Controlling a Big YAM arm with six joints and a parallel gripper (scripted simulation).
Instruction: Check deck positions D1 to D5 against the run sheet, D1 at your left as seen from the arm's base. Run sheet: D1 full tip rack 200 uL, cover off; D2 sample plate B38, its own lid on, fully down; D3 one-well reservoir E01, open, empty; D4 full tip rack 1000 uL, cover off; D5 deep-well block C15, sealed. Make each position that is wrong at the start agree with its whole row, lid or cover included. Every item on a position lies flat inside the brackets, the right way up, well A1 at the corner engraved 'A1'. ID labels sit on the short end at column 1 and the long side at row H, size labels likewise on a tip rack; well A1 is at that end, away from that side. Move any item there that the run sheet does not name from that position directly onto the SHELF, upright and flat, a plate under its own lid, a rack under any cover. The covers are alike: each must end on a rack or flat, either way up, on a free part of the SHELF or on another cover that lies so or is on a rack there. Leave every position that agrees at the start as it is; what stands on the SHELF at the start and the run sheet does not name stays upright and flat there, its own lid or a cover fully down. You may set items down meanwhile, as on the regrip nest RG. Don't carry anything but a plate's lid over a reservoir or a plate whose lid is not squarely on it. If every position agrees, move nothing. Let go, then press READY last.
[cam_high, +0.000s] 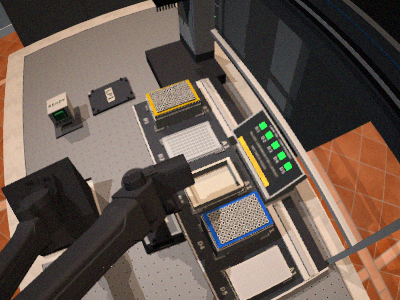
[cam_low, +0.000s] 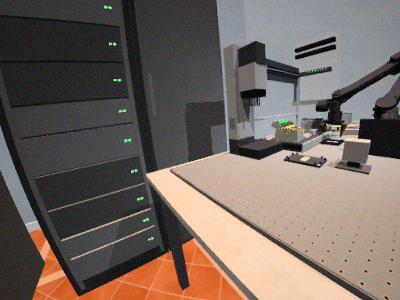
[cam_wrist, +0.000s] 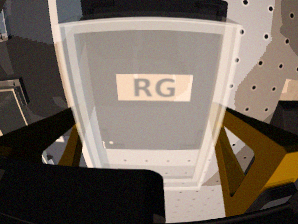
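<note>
My hand is 40 mm above the black regrip nest. Also, from my hand: one-well reservoir 150 mm ahead, 30 mm to the left, 10 mm above; then sealed block 220 mm to the right, 170 mm ahead, 20 mm above; then blue-framed tip rack 170 mm ahead, 90 mm to the right, 70 mm above.
</note>
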